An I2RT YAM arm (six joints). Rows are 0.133 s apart.
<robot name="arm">
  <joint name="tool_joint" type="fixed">
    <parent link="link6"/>
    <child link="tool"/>
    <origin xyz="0 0 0" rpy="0 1.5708 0"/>
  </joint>
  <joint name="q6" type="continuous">
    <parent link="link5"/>
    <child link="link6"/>
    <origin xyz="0.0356 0 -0.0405"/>
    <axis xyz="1 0 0"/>
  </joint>
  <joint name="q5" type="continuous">
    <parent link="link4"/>
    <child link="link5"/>
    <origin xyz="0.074 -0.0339 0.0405"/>
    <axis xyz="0 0 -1"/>
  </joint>
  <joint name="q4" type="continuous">
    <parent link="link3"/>
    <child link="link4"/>
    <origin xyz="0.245 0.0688 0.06"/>
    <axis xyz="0 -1 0"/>
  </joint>
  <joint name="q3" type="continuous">
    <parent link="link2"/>
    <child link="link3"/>
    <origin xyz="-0.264 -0.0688 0"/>
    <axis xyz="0 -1 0"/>
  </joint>
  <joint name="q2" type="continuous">
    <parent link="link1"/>
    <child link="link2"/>
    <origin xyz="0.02 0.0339 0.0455"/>
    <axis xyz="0 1 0"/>
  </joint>
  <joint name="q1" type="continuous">
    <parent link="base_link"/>
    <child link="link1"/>
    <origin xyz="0 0 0.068"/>
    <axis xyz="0 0 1"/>
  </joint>
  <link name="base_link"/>
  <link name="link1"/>
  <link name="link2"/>
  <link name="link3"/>
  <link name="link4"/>
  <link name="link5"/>
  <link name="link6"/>
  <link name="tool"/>
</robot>
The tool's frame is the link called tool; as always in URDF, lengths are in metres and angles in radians. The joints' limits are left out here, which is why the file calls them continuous.
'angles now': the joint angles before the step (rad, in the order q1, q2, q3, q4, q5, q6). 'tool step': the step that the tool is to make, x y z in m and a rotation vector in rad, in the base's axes. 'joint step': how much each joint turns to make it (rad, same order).
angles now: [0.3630, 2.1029, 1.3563, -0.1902, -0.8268, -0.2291]
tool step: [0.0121, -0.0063, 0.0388, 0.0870, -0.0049, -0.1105]
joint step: [-0.0232, -0.0593, 0.0322, 0.0723, -0.0031, 0.1751]
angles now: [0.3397, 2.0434, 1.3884, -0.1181, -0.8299, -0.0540]
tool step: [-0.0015, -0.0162, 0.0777, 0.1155, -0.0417, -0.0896]
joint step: [-0.0350, -0.1430, 0.0558, -0.0007, -0.0175, 0.1637]
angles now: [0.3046, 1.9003, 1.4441, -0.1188, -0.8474, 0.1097]
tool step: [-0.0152, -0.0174, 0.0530, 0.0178, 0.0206, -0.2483]
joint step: [-0.0172, -0.1366, 0.0088, -0.0333, 0.1899, 0.1842]
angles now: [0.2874, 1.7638, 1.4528, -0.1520, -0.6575, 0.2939]
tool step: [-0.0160, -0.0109, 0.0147, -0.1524, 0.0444, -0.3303]
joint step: [0.0142, -0.0801, -0.0001, -0.1436, 0.3663, 0.0520]
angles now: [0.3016, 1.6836, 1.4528, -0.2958, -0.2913, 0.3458]
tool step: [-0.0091, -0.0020, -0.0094, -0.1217, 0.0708, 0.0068]
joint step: [0.0067, -0.0078, -0.0001, -0.1333, 0.0527, -0.0817]
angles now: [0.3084, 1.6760, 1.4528, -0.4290, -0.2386, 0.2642]
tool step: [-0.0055, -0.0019, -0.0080, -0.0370, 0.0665, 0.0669]
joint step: [-0.0044, 0.0027, -0.0002, -0.0871, -0.0449, -0.0595]
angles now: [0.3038, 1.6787, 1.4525, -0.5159, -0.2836, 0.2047]
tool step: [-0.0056, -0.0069, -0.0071, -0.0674, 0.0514, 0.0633]
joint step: [-0.0150, 0.0000, 0.0003, -0.0965, -0.0200, -0.0944]
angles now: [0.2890, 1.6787, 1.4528, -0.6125, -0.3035, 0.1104]
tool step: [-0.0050, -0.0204, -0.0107, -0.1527, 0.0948, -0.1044]
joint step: [-0.0369, 0.0018, -0.0005, -0.1353, 0.1375, -0.0223]
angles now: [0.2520, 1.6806, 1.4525, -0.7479, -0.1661, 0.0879]
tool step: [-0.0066, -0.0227, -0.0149, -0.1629, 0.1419, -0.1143]
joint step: [-0.0434, 0.0181, -0.0001, -0.1572, 0.1446, 0.0008]
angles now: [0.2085, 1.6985, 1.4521, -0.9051, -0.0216, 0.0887]
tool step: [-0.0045, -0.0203, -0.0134, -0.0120, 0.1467, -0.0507]
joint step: [-0.0569, 0.0272, -0.0004, -0.1189, -0.0157, -0.0009]
